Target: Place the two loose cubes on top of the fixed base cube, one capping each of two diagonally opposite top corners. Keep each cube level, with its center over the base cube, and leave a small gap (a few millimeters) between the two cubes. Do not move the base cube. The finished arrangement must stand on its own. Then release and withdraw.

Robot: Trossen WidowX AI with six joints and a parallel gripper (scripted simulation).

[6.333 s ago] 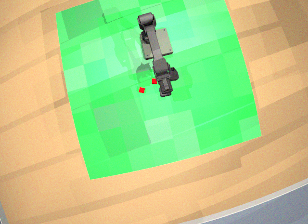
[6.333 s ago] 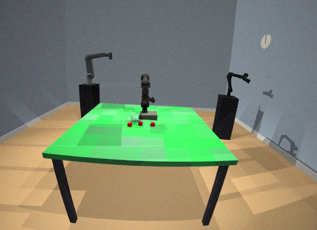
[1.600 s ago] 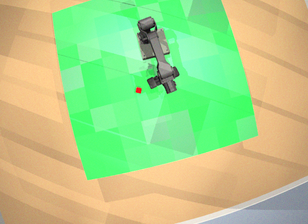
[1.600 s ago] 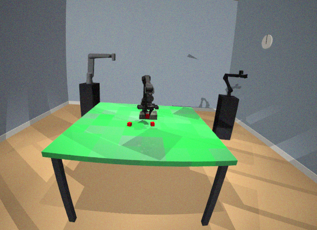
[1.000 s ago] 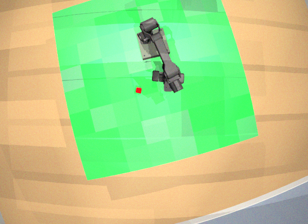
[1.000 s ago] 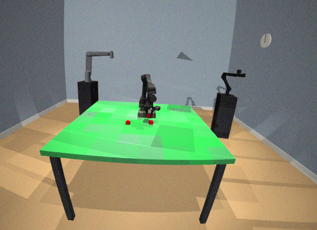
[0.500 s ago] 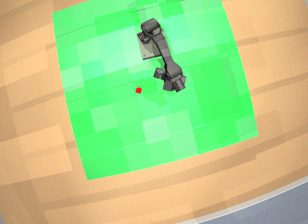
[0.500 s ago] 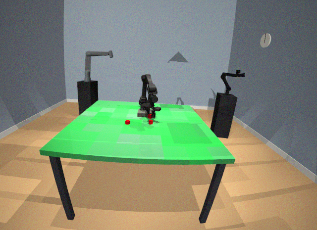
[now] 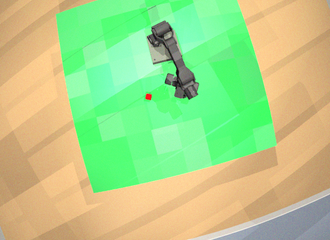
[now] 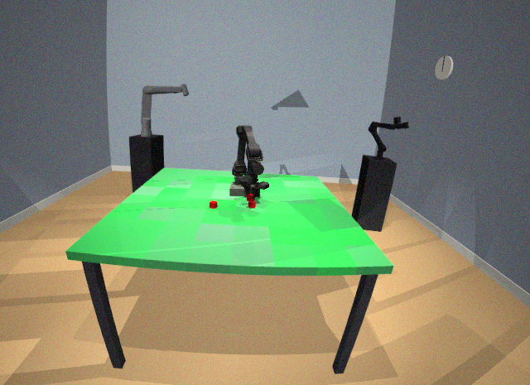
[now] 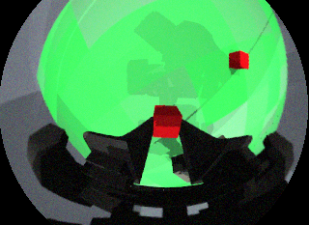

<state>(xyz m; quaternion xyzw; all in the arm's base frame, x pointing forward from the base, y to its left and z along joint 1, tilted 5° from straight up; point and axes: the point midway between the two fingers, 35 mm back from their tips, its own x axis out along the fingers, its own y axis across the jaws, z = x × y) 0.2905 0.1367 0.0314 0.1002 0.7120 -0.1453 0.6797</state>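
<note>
My gripper tip is 60 mm short of the red cube, 190 mm to the left of it and 50 mm above it.
</note>
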